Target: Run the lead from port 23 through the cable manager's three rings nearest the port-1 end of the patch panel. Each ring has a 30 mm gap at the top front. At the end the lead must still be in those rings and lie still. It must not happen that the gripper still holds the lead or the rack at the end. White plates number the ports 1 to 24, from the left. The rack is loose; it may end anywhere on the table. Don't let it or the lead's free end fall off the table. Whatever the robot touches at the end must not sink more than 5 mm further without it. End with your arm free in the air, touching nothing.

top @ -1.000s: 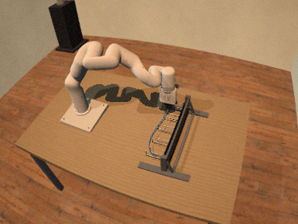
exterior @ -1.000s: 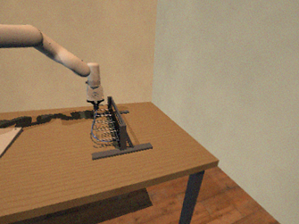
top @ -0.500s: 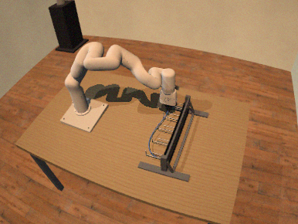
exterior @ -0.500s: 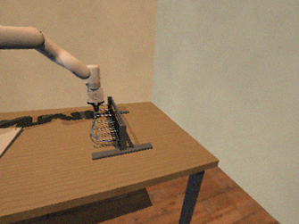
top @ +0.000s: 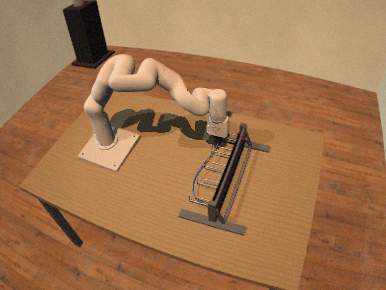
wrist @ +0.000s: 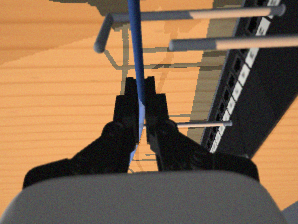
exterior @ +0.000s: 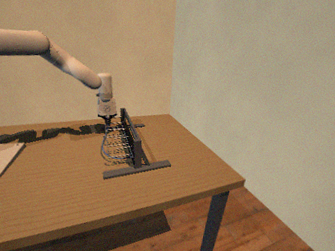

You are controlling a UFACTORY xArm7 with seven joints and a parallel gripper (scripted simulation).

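Now: the dark rack 140 mm to the right of my hand, 110 mm ahead of it and 20 mm below it.
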